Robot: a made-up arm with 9 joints.
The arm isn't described. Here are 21 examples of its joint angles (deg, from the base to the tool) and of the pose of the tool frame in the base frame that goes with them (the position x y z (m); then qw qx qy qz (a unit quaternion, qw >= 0)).
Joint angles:
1: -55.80 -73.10 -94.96 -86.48 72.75 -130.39 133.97 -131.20 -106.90
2: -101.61 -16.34 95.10 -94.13 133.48 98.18 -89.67 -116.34 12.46
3: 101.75 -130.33 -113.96 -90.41 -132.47 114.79 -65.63 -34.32 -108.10
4: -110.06 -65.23 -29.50 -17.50 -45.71 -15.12 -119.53 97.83 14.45
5: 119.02 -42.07 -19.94 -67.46 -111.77 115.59 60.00 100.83 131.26
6: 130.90 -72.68 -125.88 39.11 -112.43 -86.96 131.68 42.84 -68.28
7: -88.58 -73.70 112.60 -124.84 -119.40 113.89 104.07 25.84 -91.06
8: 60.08 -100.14 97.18 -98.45 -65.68 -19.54 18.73 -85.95 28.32
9: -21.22 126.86 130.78 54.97 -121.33 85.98 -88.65 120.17 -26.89
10: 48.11 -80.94 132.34 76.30 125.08 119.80 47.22 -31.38 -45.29
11: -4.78 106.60 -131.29 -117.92 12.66 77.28 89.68 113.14 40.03
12: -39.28 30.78 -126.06 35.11 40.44 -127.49 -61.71 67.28 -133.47
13: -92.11 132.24 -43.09 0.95 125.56 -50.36 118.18 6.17 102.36
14: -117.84 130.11 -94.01 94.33 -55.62 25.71 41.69 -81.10 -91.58
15: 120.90 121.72 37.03 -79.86 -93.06 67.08 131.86 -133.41 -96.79
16: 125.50 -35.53 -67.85 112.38 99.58 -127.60 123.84 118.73 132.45
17: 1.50 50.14 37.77 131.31 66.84 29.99 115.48 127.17 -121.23
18: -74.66 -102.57 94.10 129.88 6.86 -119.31 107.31 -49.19 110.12
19: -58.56 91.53 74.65 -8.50 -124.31 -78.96 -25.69 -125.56 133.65
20: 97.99 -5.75 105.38 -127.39 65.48 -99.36 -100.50 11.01 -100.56
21: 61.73 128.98 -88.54 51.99 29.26 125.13 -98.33 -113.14 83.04
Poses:
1: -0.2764 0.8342 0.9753 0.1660 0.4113 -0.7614 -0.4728
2: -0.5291 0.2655 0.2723 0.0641 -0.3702 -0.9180 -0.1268
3: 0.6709 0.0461 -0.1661 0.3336 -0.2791 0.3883 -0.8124
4: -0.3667 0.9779 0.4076 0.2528 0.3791 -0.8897 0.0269
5: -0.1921 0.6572 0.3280 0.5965 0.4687 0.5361 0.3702
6: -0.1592 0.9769 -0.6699 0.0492 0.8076 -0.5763 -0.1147
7: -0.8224 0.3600 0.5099 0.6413 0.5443 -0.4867 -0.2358
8: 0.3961 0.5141 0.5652 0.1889 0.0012 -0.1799 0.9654
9: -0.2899 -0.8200 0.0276 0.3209 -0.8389 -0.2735 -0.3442
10: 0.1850 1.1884 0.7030 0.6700 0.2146 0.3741 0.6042
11: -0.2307 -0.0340 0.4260 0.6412 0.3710 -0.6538 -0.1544
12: 0.3005 -1.2355 1.2101 0.1635 0.5151 0.0942 -0.8361
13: -0.0470 -0.2568 -0.6588 0.1218 -0.1500 -0.9447 0.2650
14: -0.8831 -0.2827 -1.1367 0.6532 -0.5447 -0.2948 0.4356
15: 0.1122 -0.5848 -0.7499 0.2498 -0.6826 0.6110 -0.3136
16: -0.1691 0.1135 -0.4688 0.6370 0.7207 0.1564 0.2244
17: 0.7302 -0.5243 0.5343 0.7247 0.4616 0.4534 -0.2371
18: 0.1095 0.9077 0.1003 0.1239 -0.2701 -0.9476 -0.1170
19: -0.6733 -1.2082 0.0791 0.4908 0.0784 -0.1165 0.8599
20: 0.7707 0.7607 -0.0832 0.8317 0.1615 0.5278 0.0595
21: 0.2598 -0.7638 1.2209 0.1728 0.7995 0.5610 -0.1274
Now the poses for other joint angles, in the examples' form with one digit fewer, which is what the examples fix.
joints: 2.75 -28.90 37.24 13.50 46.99 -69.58 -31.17 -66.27 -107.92
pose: 0.639 0.232 -0.378 0.273 -0.936 -0.036 0.219
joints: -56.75 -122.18 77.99 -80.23 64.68 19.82 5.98 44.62 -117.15
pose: -0.536 1.010 -0.262 0.734 -0.523 -0.401 -0.162
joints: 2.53 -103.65 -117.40 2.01 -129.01 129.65 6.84 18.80 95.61
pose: 0.141 0.724 0.068 0.303 -0.583 -0.192 0.729
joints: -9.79 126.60 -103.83 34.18 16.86 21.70 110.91 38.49 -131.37
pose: -0.274 -0.714 0.054 0.430 -0.116 0.687 -0.574
